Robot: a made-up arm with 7 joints.
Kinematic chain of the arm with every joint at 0, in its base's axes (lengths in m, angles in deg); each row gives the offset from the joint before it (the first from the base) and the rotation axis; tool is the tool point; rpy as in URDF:
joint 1: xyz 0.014 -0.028 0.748 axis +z
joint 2: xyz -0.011 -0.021 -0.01 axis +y
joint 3: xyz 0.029 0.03 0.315 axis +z
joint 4: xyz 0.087 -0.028 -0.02 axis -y
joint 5: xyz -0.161 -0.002 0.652 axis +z
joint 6: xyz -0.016 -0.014 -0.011 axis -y
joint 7: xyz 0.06 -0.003 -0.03 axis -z
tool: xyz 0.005 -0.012 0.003 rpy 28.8 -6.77 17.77
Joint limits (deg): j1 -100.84..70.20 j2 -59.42..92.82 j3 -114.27..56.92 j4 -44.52..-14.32 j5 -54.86..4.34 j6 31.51..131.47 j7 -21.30..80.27
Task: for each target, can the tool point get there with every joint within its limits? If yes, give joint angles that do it. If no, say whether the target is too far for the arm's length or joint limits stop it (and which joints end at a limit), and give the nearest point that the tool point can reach.
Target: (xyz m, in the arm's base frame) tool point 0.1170 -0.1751 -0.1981
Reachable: no: joint limits stop it (at a limit: joint 2, joint 4, joint 5, joint 6, joint 7) | nearest point 0.4707 -0.6802 0.1931 | short by 0.730 m
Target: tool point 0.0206 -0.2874 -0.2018
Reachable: no: joint limits stop it (at a limit: joint 2, joint 4, joint 5, joint 6, joint 7) | nearest point 0.0343 -0.8239 0.1931 | short by 0.666 m
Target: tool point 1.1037 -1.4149 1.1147
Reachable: no: too far | nearest point 0.6476 -0.8344 0.9580 | short by 0.755 m
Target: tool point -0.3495 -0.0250 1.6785
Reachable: yes | joints -37.68 -22.33 -53.42 -23.58 -38.59 55.38 -1.81
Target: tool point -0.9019 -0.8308 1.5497
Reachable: no: too far | nearest point -0.6452 -0.6058 1.3305 | short by 0.406 m
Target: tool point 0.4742 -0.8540 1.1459
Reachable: yes | joints -50.65 64.13 -68.41 -20.82 -26.97 106.70 -4.53
